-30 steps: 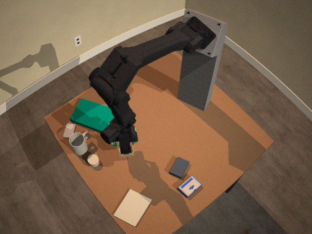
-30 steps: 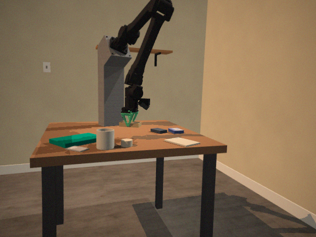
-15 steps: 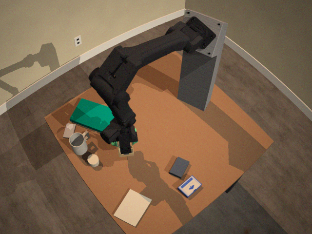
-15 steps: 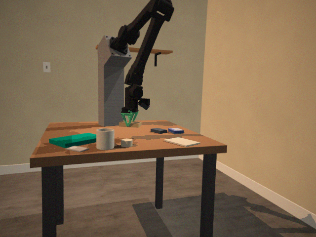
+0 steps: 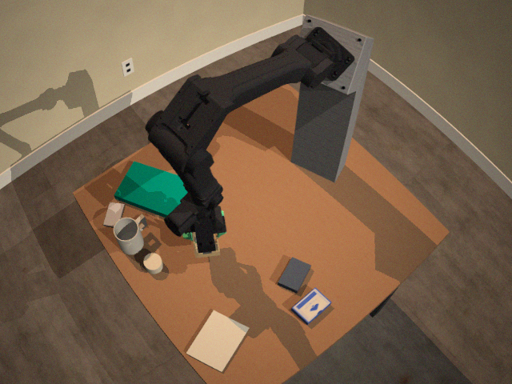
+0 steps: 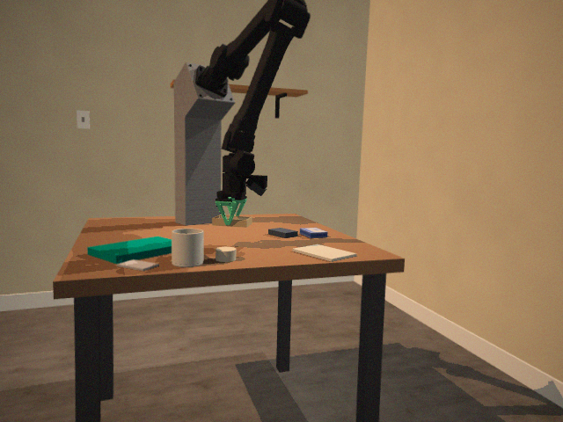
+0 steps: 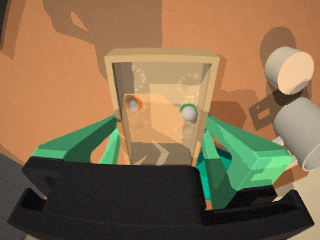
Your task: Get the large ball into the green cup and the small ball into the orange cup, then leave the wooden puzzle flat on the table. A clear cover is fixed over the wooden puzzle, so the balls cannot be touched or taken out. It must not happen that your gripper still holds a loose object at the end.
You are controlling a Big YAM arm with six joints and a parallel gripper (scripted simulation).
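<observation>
The wooden puzzle is 1 cm below my hand. From my hand the other things lie so: dark box 20 cm behind, 17 cm to the left, 7 cm below; then grey mug 21 cm ahead, 10 cm to the right, 4 cm below; then grey cube 1 cm ahead, 14 cm to the right, 8 cm below.
</observation>
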